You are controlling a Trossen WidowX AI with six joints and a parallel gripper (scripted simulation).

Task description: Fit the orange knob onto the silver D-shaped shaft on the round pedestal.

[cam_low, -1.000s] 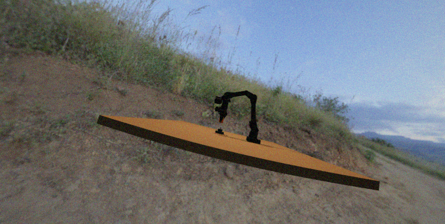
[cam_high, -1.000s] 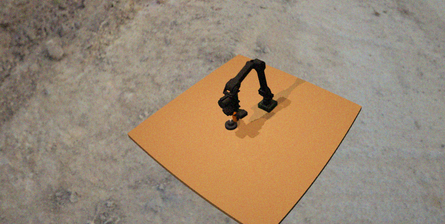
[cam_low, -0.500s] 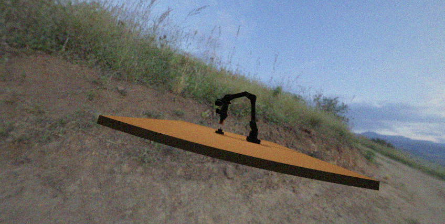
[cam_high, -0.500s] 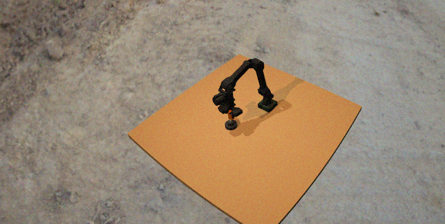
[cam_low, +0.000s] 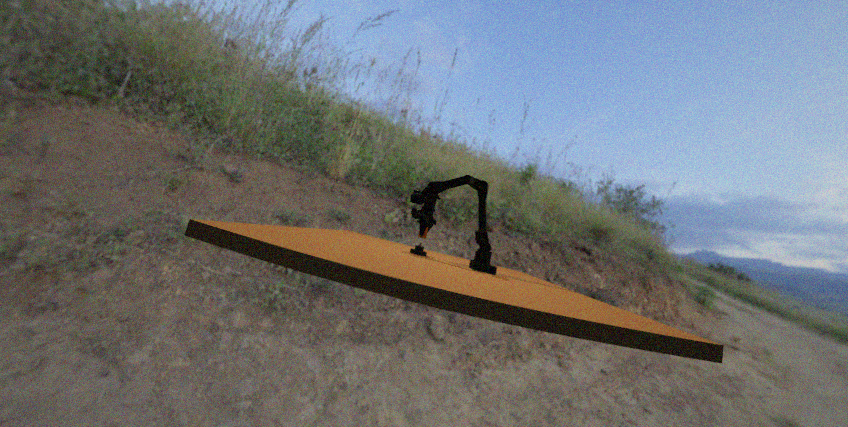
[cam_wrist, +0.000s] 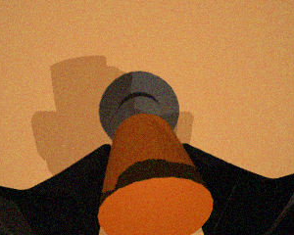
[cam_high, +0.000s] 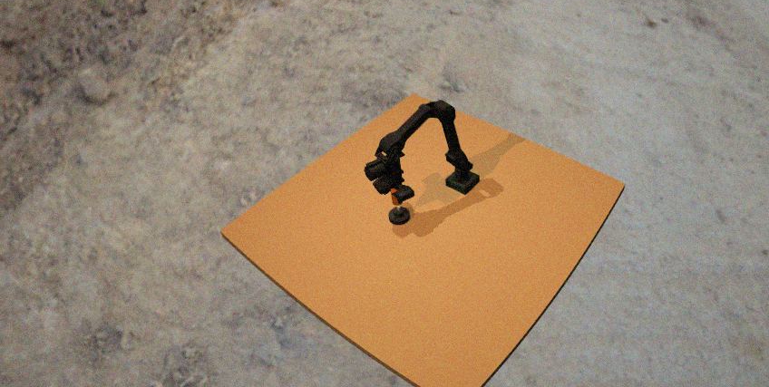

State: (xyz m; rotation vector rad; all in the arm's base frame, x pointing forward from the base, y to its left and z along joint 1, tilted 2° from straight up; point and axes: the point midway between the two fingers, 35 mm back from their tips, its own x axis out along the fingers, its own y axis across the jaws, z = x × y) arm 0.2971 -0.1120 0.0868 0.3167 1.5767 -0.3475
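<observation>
My gripper tip is now 7 cm above the round pedestal. Also, from my gripper tip: orange knob (3 cm above).
</observation>
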